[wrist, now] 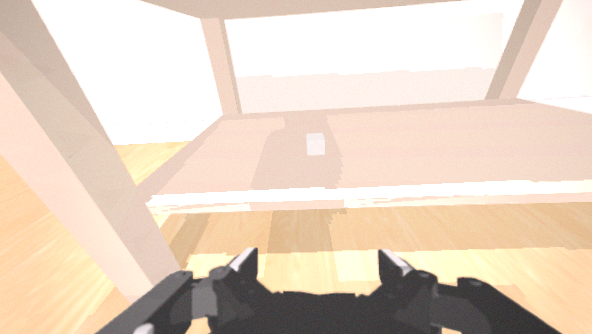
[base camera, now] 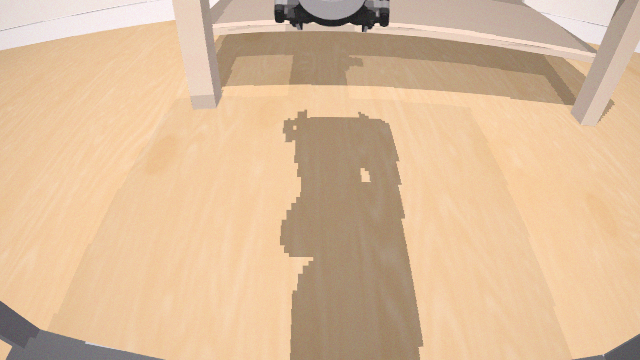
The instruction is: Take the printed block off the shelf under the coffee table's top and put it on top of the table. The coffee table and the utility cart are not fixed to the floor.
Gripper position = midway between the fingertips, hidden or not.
In view: the gripper (wrist: pixel 316 262) and a coffee table (wrist: pixel 501 150).
